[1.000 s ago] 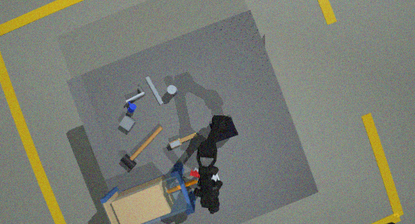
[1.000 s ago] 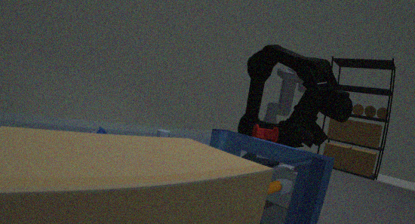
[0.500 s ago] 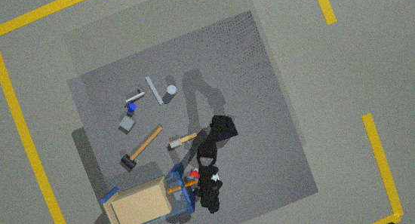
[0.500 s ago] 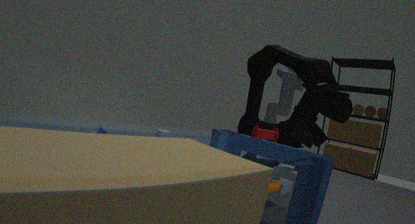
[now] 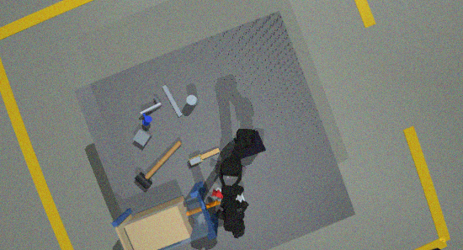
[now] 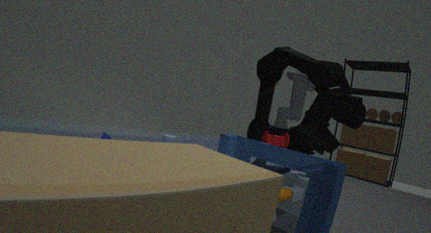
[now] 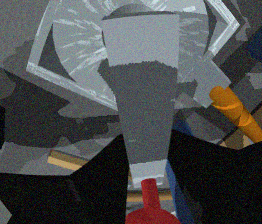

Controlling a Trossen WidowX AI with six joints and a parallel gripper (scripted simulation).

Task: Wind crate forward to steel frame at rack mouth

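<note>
My gripper tip is 3 cm short of the red knob, 3 cm to the left of it and 5 cm below it. Round my gripper tip: blue steel frame (11 cm ahead, 7 cm to the left, 1 cm above); then winch handle (2 cm above); then winch (6 cm behind, 3 cm to the left, 7 cm below).
</note>
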